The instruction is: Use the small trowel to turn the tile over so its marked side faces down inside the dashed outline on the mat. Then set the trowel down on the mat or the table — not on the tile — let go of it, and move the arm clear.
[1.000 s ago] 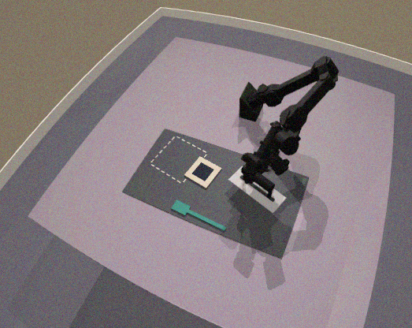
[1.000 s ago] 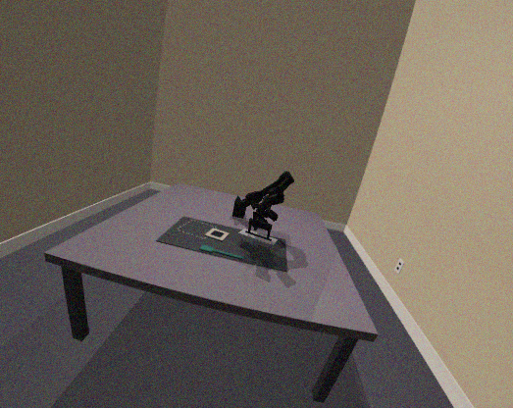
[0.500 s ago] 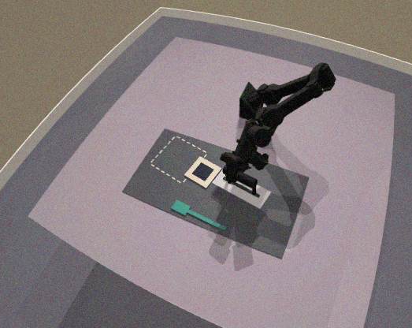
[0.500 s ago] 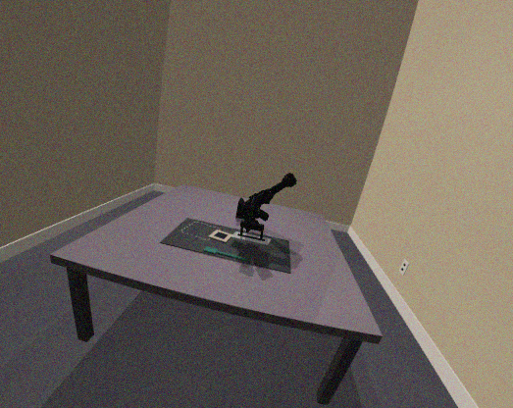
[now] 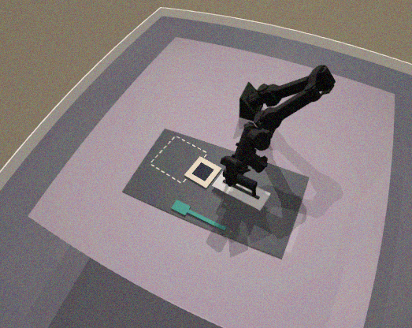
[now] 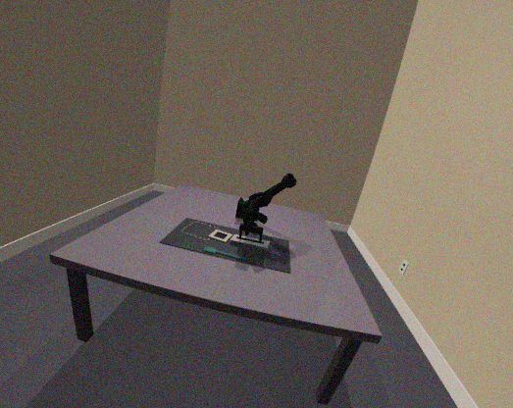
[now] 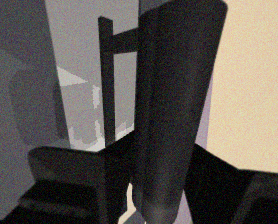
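Now: the dark mat 90 mm below my gripper tip, 70 mm to the right of it and 10 mm behind it. Also, from my gripper tip: teal flat tool (130 mm ahead, 80 mm to the right, 70 mm below); tan square tile (140 mm to the right, 70 mm below, 40 mm behind).
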